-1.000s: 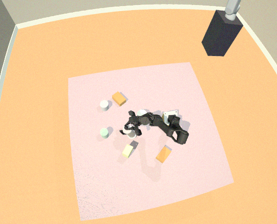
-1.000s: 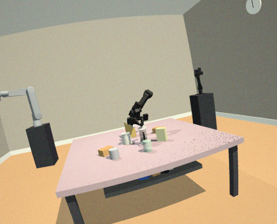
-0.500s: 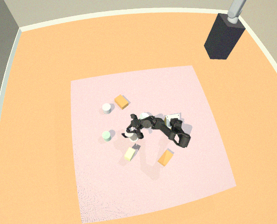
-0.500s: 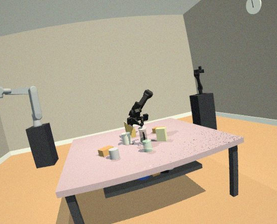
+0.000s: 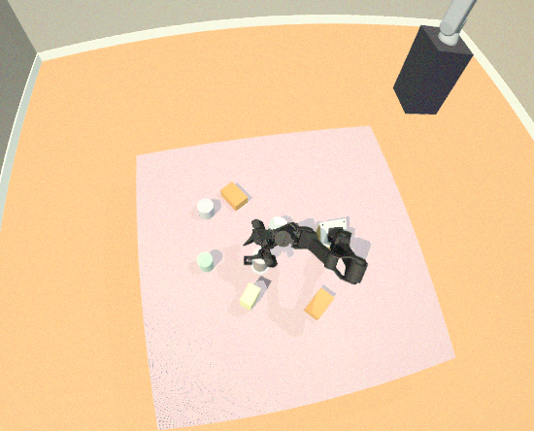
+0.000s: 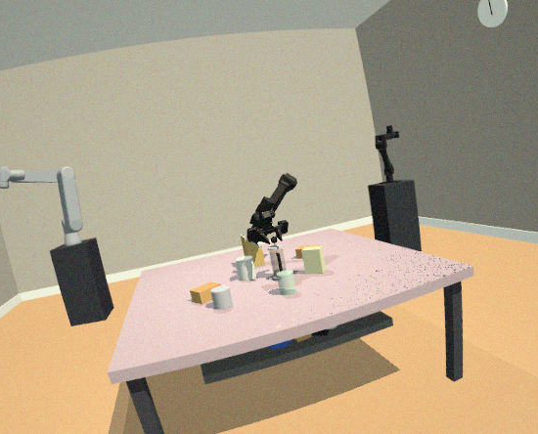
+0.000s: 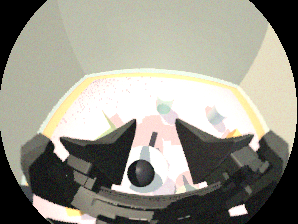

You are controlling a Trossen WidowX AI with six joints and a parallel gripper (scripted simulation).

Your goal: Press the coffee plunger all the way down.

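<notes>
Now: gripper tip 9 cm above the coffee press and 5 cm past it. The rest, counted from my gripper tip: green cylinder: 17 cm ahead, 13 cm below, 2 cm to the right; pale yellow block: 15 cm to the left, 12 cm below.
</notes>
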